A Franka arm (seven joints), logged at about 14 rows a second.
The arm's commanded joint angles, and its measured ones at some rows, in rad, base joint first. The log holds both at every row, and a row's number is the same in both.
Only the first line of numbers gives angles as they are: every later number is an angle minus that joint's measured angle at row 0.
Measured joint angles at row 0: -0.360, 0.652, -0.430, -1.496, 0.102, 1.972, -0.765
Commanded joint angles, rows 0 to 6: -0.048, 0.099, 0.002, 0.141, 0.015, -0.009, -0.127; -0.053, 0.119, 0.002, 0.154, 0.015, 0.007, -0.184; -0.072, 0.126, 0.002, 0.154, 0.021, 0.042, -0.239; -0.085, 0.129, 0.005, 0.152, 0.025, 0.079, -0.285; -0.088, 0.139, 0.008, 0.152, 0.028, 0.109, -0.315; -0.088, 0.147, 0.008, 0.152, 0.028, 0.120, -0.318; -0.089, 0.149, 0.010, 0.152, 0.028, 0.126, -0.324
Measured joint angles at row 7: -0.074, 0.129, 0.000, 0.115, 0.010, 0.120, -0.280
